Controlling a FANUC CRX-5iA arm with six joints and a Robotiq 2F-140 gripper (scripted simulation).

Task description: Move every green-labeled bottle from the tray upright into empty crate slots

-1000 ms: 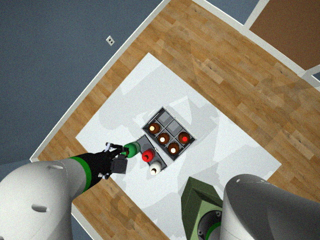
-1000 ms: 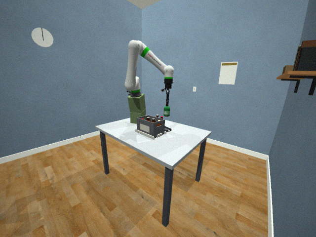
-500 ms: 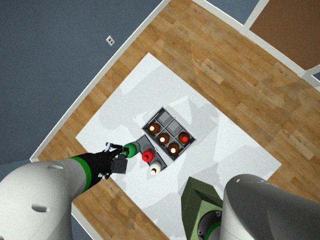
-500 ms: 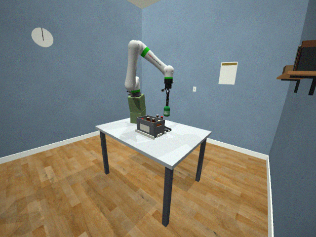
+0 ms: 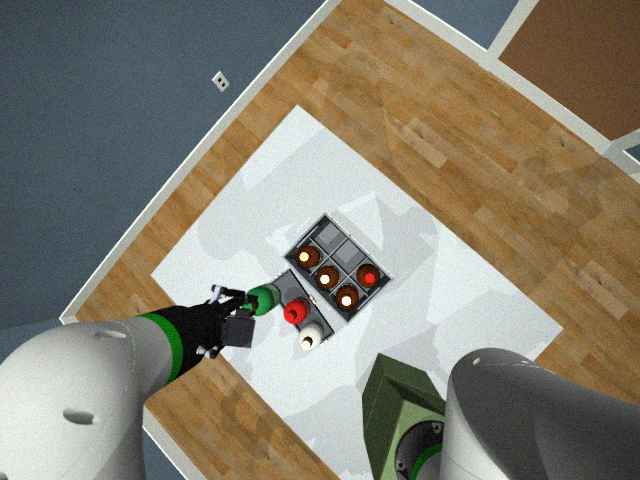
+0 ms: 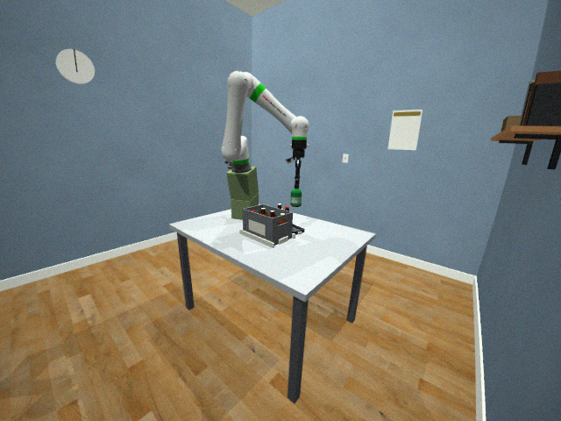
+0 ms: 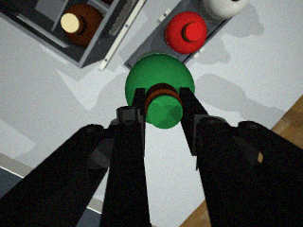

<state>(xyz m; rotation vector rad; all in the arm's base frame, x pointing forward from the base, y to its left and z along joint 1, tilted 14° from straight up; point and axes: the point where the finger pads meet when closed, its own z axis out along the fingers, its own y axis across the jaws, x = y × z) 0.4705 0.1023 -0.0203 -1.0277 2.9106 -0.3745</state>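
The green-labeled bottle lies 8 cm below my hand. The rest, counted from my hand: white bottle 26 cm below, 18 cm behind, 2 cm to the left; red-labeled bottle 26 cm below, 8 cm behind, 1 cm to the left; crate 26 cm below, 20 cm to the right, 7 cm behind.
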